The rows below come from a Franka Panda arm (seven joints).
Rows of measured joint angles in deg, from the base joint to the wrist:
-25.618, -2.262, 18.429, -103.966, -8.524, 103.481, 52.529
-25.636, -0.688, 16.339, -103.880, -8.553, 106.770, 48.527
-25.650, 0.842, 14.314, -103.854, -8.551, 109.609, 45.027
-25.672, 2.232, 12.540, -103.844, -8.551, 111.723, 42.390
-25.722, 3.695, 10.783, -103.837, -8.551, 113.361, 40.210
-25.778, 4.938, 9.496, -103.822, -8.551, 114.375, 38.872
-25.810, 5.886, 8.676, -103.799, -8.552, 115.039, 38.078
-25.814, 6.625, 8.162, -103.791, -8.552, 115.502, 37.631
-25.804, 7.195, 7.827, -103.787, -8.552, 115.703, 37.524
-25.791, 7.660, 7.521, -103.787, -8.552, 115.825, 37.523
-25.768, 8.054, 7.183, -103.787, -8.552, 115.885, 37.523
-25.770, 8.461, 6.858, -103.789, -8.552, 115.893, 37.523
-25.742, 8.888, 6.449, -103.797, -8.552, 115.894, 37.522
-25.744, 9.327, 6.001, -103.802, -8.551, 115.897, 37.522
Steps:
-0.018, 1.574, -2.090, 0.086, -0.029, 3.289, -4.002
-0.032, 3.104, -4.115, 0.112, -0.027, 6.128, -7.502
-0.054, 4.494, -5.889, 0.122, -0.027, 8.242, -10.139
-0.104, 5.957, -7.646, 0.129, -0.027, 9.880, -12.319
-0.160, 7.200, -8.933, 0.144, -0.027, 10.894, -13.657
-0.192, 8.148, -9.753, 0.167, -0.028, 11.558, -14.451
-0.196, 8.887, -10.267, 0.175, -0.028, 12.021, -14.898
-0.186, 9.457, -10.602, 0.179, -0.028, 12.222, -15.005
-0.173, 9.922, -10.908, 0.179, -0.028, 12.344, -15.006
-0.150, 10.316, -11.246, 0.179, -0.028, 12.404, -15.006
-0.152, 10.723, -11.571, 0.177, -0.028, 12.412, -15.006
-0.124, 11.150, -11.980, 0.169, -0.028, 12.413, -15.007
-0.126, 11.589, -12.428, 0.164, -0.027, 12.416, -15.007

